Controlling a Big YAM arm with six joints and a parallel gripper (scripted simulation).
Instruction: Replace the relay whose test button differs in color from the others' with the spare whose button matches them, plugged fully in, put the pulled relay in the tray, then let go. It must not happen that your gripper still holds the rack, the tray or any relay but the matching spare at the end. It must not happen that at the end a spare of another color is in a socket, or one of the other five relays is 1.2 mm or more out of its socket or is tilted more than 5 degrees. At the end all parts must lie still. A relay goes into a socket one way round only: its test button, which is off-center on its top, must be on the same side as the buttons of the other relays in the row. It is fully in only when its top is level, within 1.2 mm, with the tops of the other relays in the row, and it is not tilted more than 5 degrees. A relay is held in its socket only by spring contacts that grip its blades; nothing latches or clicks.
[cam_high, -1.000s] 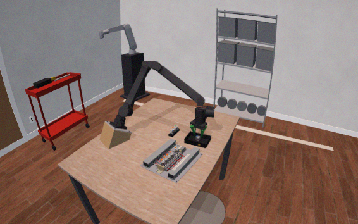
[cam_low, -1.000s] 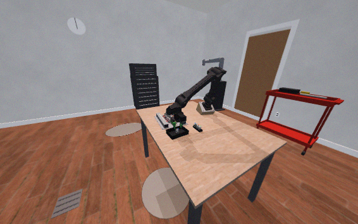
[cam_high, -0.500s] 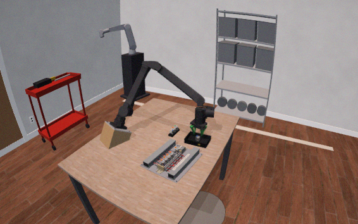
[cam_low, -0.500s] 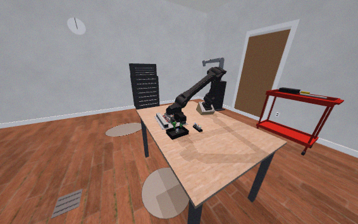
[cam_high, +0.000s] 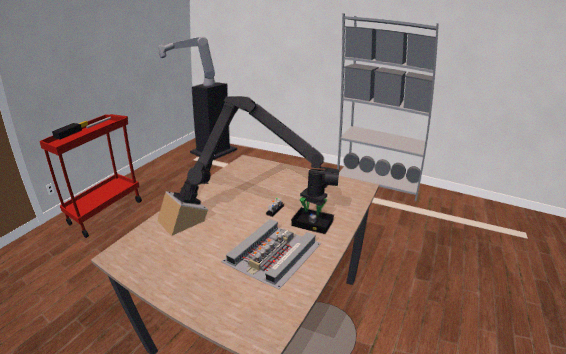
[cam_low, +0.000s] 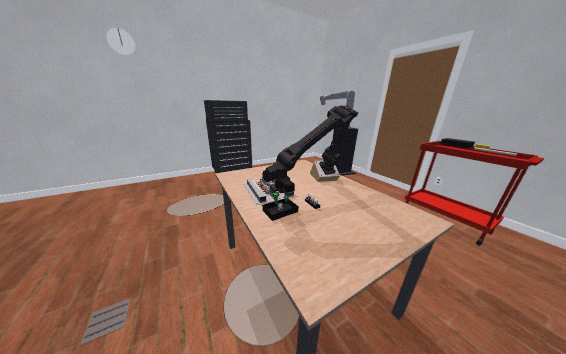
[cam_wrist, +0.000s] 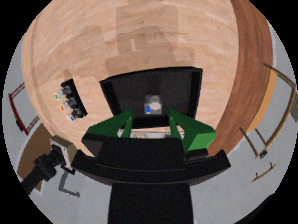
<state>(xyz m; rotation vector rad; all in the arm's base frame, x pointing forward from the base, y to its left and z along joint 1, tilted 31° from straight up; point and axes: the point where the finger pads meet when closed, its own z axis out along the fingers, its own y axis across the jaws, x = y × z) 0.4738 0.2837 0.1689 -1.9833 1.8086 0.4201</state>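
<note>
Now: the black tray 50 mm below my hand. From my hand the other things lie so: small black stand (200 mm behind, 20 mm to the right, 50 mm below).
</note>
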